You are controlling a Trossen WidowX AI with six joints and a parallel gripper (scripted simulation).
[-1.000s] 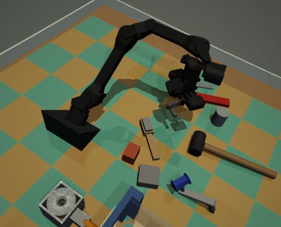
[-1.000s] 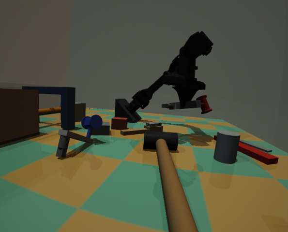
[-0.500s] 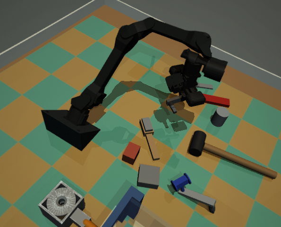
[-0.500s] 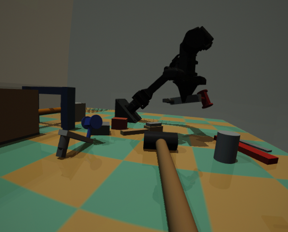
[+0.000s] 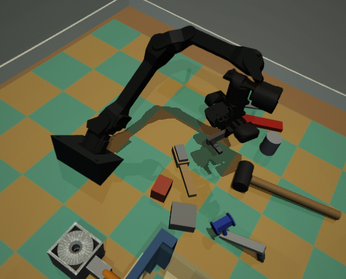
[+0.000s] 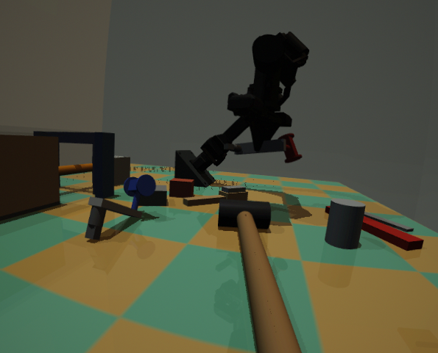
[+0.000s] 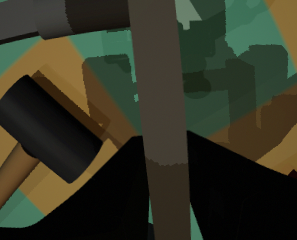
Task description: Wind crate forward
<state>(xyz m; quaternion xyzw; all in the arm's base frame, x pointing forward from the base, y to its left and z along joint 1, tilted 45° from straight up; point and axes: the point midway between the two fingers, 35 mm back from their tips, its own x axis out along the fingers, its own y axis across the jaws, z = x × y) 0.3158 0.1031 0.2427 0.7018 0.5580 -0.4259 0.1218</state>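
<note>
Right now my gripper tip is 6 cm to the right of the red cylindrical grip, 1 cm below it and 1 cm past it. The rest, counted from my gripper tip: blue knob: 21 cm to the right, 13 cm ahead, 9 cm below; red-knobbed winch handle: 1 cm to the left, 1 cm above; brush: 12 cm below, 9 cm to the right, 6 cm behind.
</note>
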